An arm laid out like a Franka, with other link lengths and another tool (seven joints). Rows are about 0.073 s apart.
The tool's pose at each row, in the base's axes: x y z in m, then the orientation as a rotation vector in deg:
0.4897, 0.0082, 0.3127, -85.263, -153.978, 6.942
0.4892, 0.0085, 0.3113, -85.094, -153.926, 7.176
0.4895, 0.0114, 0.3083, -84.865, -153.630, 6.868
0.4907, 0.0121, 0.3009, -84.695, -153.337, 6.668
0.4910, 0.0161, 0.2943, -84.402, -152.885, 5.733
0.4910, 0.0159, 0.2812, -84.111, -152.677, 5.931
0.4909, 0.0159, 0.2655, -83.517, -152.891, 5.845
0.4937, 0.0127, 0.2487, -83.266, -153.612, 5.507
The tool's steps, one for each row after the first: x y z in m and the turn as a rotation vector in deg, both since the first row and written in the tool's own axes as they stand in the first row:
0.0005, -0.0001, 0.0014, 0.194, 0.024, -0.079
0.0027, 0.0020, 0.0043, 0.212, 0.448, -0.138
0.0025, 0.0041, 0.0115, 0.273, 0.809, -0.160
0.0056, 0.0071, 0.0179, 0.025, 1.596, -0.228
0.0052, 0.0084, 0.0309, 0.299, 1.800, -0.337
0.0049, 0.0099, 0.0466, 0.305, 1.894, -0.751
0.0004, 0.0122, 0.0631, -0.138, 1.549, -1.109

